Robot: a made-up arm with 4 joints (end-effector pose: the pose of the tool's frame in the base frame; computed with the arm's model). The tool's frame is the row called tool.
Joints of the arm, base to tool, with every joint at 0 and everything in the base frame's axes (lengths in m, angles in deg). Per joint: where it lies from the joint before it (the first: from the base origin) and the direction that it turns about. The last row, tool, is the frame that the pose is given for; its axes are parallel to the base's.
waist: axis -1 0 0 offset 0.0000 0.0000 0.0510
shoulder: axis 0 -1 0 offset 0.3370 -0.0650 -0.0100
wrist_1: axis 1 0 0 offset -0.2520 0.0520 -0.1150
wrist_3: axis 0 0 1 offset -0.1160 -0.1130 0.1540
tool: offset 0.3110 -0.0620 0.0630
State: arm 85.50 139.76 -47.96 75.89
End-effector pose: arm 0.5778 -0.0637 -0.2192 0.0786 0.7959 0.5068 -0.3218
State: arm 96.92 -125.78 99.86 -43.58
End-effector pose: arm 0.0244 0.4603 0.1594 0.0961 0.0591 -0.1163 -0.9868
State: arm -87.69 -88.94 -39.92 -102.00
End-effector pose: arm 0.6387 -0.4960 -0.1130 0.8991 -0.0585 0.4192 -0.1115
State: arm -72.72 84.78 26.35 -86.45
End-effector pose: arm 0.4094 0.2634 -0.5464 0.1675 0.8339 -0.0667 -0.5217
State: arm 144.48 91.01 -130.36 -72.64
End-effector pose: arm 0.2720 -0.5505 0.0826 0.3639 -0.0372 0.8512 -0.3763
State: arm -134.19 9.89 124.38 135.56
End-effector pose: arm -0.1818 0.3480 0.0040 0.2317 -0.2121 0.7463 0.5868
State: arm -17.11 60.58 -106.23 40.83
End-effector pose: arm 0.4811 0.2331 -0.0834 0.7315 -0.6513 -0.0130 -0.2015
